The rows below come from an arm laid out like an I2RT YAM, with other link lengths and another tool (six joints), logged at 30 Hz.
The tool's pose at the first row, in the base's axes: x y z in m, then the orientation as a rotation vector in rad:
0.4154 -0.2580 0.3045 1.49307 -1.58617 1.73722
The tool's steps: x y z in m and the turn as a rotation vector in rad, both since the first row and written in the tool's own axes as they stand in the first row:
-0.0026 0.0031 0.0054 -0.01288 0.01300 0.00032
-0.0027 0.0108 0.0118 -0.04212 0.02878 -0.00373
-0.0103 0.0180 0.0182 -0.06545 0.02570 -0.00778
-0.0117 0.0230 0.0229 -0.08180 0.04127 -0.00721
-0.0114 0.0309 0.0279 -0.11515 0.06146 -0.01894
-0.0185 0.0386 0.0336 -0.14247 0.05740 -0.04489
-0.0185 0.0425 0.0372 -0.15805 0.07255 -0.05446
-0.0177 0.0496 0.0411 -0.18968 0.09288 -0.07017
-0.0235 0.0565 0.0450 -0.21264 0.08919 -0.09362
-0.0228 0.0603 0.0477 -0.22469 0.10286 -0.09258
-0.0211 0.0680 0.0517 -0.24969 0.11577 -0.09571
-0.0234 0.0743 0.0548 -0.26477 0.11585 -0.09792
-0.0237 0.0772 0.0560 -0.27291 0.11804 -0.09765
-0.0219 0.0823 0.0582 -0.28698 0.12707 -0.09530
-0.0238 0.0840 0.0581 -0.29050 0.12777 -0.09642
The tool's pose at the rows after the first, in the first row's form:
0.4163 -0.2627 0.2998 1.47266 -1.58826 1.73016
0.4130 -0.2706 0.2946 1.44405 -1.59463 1.70496
0.4130 -0.2756 0.2834 1.43865 -1.60638 1.67704
0.4116 -0.2808 0.2789 1.41386 -1.60903 1.66761
0.4073 -0.2877 0.2742 1.38290 -1.60692 1.63620
0.4064 -0.2924 0.2633 1.38815 -1.59896 1.59267
0.4048 -0.2968 0.2607 1.36980 -1.59084 1.57872
0.4005 -0.3027 0.2571 1.34167 -1.58292 1.54749
0.3989 -0.3060 0.2480 1.34663 -1.57426 1.51045
0.3968 -0.3098 0.2462 1.32618 -1.57504 1.50487
0.3917 -0.3164 0.2430 1.30249 -1.57881 1.48357
0.3889 -0.3202 0.2374 1.29628 -1.58443 1.46709
0.3872 -0.3220 0.2354 1.28997 -1.58777 1.45989
0.3834 -0.3262 0.2340 1.27275 -1.59272 1.45069
0.3827 -0.3259 0.2316 1.27091 -1.59306 1.44686

